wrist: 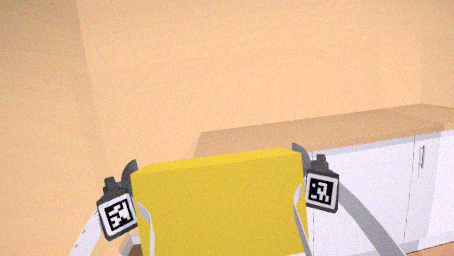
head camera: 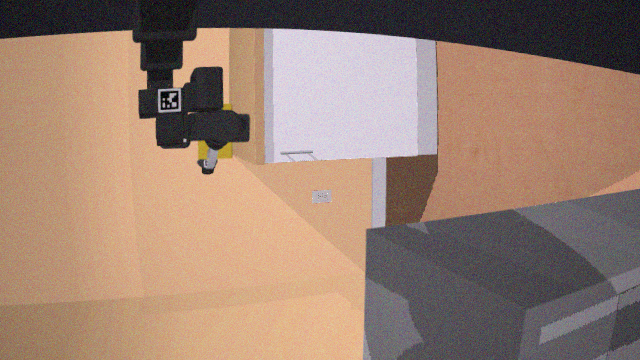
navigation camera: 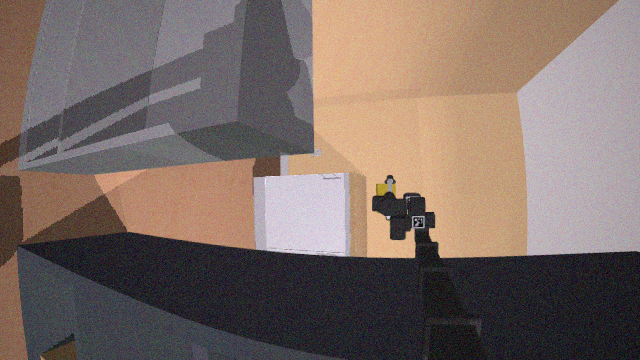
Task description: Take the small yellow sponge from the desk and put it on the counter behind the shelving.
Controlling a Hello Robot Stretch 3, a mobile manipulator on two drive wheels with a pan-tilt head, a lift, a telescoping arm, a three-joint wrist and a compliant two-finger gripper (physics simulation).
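Frame: origin at the robot's base, x ahead, y left, z up, level; centimetres.
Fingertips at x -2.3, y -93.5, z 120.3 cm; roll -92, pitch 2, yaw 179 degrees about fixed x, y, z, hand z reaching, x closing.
Note:
A point is followed by its place in that frame.
The small yellow sponge (head camera: 225,151) @[z 117.6, x 1.6, y -87.9 cm] (navigation camera: 381,190) @[z 117.8, x 0.7, y -87.9 cm] (wrist: 225,210) is held between the two fingers of my gripper (head camera: 216,154) (navigation camera: 388,185) @[z 120.3, x -2.3, y -93.5 cm] (wrist: 217,169) @[z 120.3, x -2.3, y -93.5 cm], which is shut on it. The sponge's broad face fills the lower middle of the wrist view. The counter has a wooden top (head camera: 246,95) @[z 91.1, x -20.4, y -195.0 cm] (navigation camera: 357,215) @[z 91.0, x -24.3, y -188.3 cm] (wrist: 345,127) and shows behind the sponge in the wrist view. In the head and navigation views the gripper appears beside the wooden top. The gap between sponge and counter cannot be told. The desk cannot be made out for certain.
White cabinet doors (head camera: 345,95) @[z 51.4, x -18.7, y -182.5 cm] (navigation camera: 306,215) @[z 52.2, x -23.5, y -182.2 cm] (wrist: 367,185) stand under the wooden top. A large grey unit (head camera: 450,270) @[z 105.8, x 12.6, y -37.7 cm] (navigation camera: 275,75) @[z 106.1, x 23.1, y -37.5 cm] stands on the other side. A dark surface (head camera: 450,25) @[z 89.8, x -16.1, y -57.2 cm] (navigation camera: 250,295) @[z 98.9, x -14.7, y -37.4 cm] lies under or near the arm. A wall outlet (head camera: 321,196) @[z 40.4, x 30.7, y -244.9 cm] shows in the head view.

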